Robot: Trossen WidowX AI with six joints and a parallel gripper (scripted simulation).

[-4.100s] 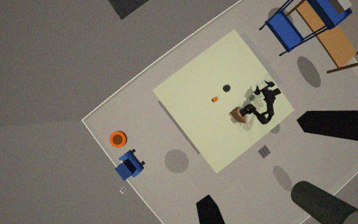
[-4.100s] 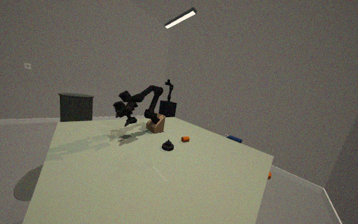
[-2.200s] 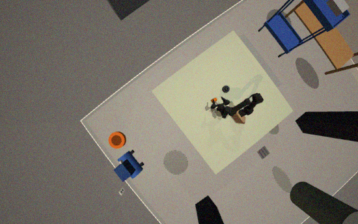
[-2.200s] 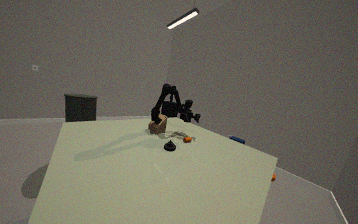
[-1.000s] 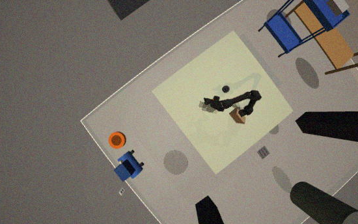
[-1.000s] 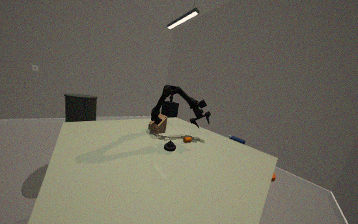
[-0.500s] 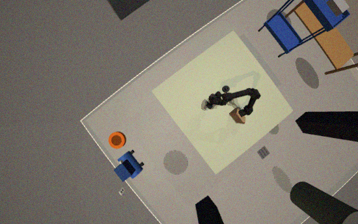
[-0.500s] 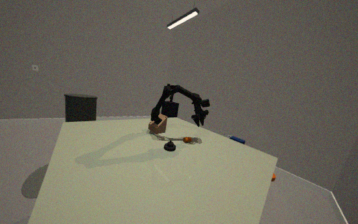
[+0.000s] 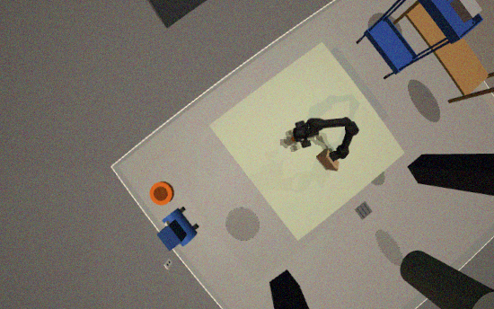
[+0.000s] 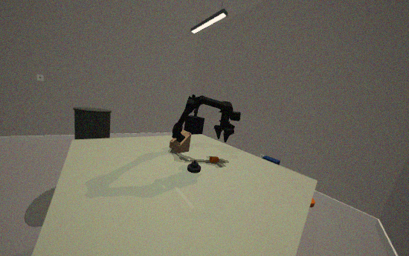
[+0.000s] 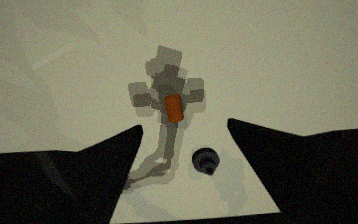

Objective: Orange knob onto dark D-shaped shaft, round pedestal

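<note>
Now: the orange knob 15 cm below my gripper tip, 2 cm to the right of it and 2 cm behind it. Also, from my gripper tip: dark round pedestal: 23 cm to the right, 14 cm below.
</note>
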